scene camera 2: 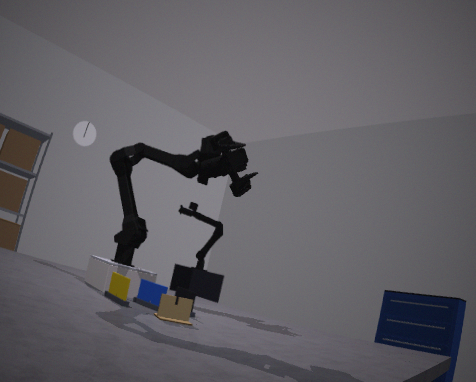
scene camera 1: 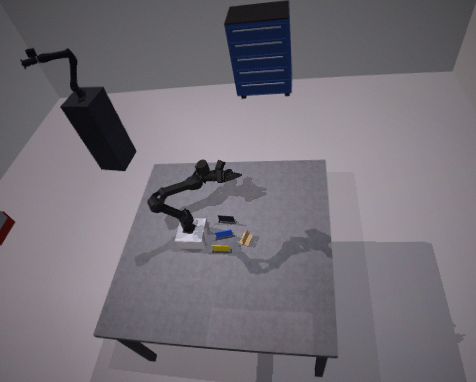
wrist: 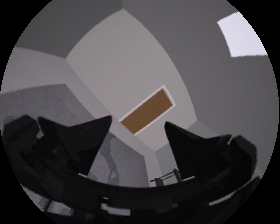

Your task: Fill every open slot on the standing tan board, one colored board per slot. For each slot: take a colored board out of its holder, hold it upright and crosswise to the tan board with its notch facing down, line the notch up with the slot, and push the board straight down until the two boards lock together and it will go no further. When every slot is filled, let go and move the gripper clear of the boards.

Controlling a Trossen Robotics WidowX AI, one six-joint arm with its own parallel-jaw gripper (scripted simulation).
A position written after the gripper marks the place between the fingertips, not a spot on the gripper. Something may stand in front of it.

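Scene camera 2 shows a tan board (scene camera 2: 167,311) and the gripper (scene camera 2: 251,159), open and holding nothing. The wrist view likewise shows the gripper (wrist: 139,121).
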